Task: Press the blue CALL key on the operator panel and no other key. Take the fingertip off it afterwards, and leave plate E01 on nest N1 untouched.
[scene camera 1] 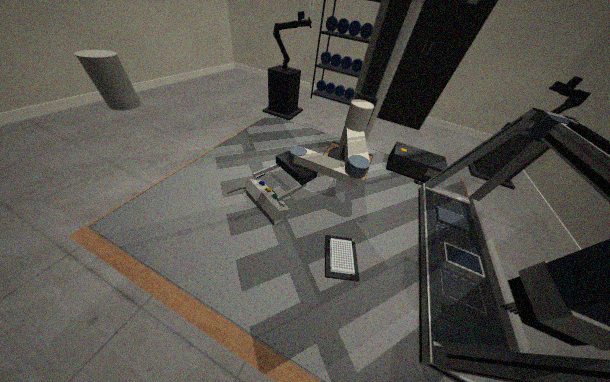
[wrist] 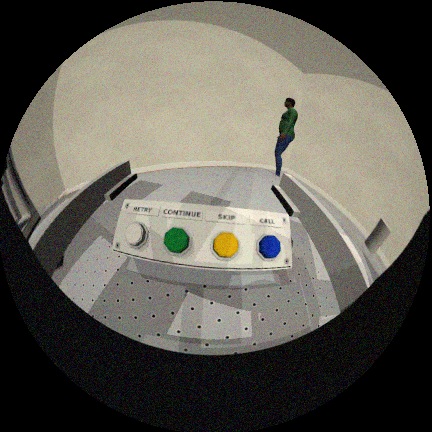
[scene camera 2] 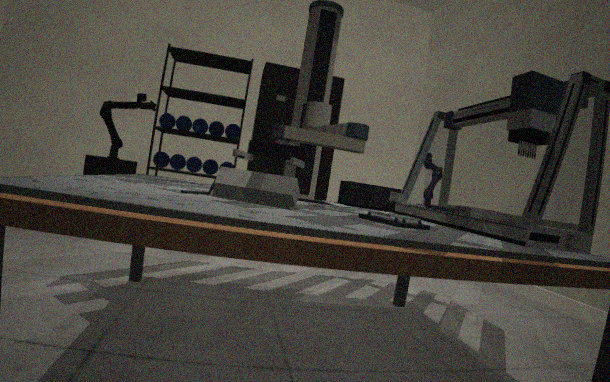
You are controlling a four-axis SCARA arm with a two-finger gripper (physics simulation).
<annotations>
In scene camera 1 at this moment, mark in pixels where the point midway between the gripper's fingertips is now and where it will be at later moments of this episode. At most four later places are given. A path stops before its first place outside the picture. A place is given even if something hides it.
The gripper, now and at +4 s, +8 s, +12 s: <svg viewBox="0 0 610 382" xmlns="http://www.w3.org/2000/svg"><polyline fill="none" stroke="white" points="265,186 251,160 252,169 252,171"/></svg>
</annotations>
